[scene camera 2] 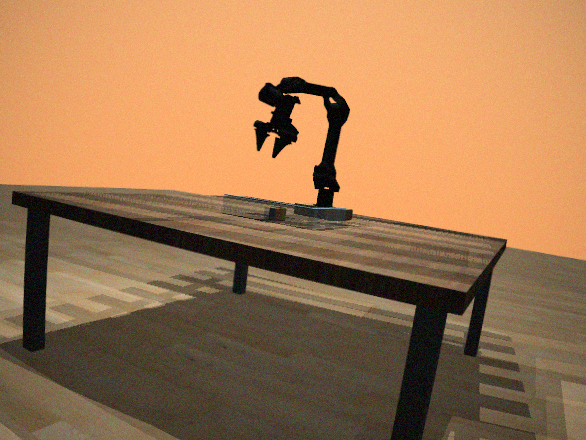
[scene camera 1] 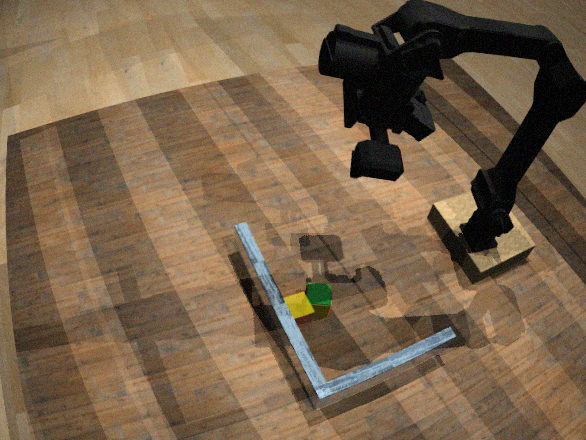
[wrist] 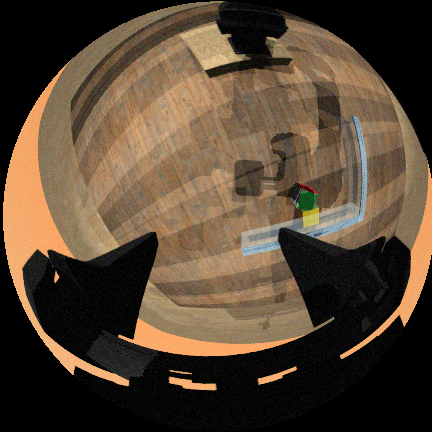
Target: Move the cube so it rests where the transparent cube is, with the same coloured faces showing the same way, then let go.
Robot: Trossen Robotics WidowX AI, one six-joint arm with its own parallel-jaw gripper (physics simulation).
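Frame: origin at the arm's base, x ahead, y left, z up, level; metres.
Seen in the pictures: gripper, fingertip midpoint: point(scene camera 2: 265, 154) point(scene camera 1: 350, 151) point(wrist: 218, 236); arm's base, link origin: point(scene camera 2: 324, 206) point(scene camera 1: 478, 236) point(wrist: 248, 44).
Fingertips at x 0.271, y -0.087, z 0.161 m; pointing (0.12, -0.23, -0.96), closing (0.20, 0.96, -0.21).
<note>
Pixels of each thing's top centre, then the offset from my fingertips to it. Level surfaces: height alone.
- cube with a green top, top centre: point(scene camera 1: 319, 293) point(wrist: 307, 200) dx +0.064, dy +0.135, dz -0.163 m
- cube with a yellow top, top centre: point(scene camera 1: 297, 305) point(wrist: 310, 217) dx +0.103, dy +0.149, dz -0.163 m
- table, surface height: dz -0.203 m
A cube with a green top point(scene camera 1: 319, 294) point(wrist: 306, 200) sits inside the corner of the L-shaped wall. It shows a yellow side in scene camera 1, and red and dark sides in the wrist view. A cube with a yellow top point(scene camera 1: 298, 305) point(wrist: 310, 217) is right beside it, close to the wall's long arm, with a reddish side. It looks paler in the wrist view; whether it is the transparent one is hard to tell. In scene camera 2 they merge into a small block. My gripper point(scene camera 1: 399, 155) point(scene camera 2: 266, 153) point(wrist: 218, 236) is open and empty, high above the table.
The pale blue L-shaped wall point(scene camera 1: 270, 282) point(wrist: 364, 170) borders the cubes on two sides. The arm's base block point(scene camera 1: 517, 245) point(scene camera 2: 344, 214) point(wrist: 199, 42) stands on the table point(scene camera 1: 150, 200) point(scene camera 2: 400, 255). Arm shadows fall near the cubes.
</note>
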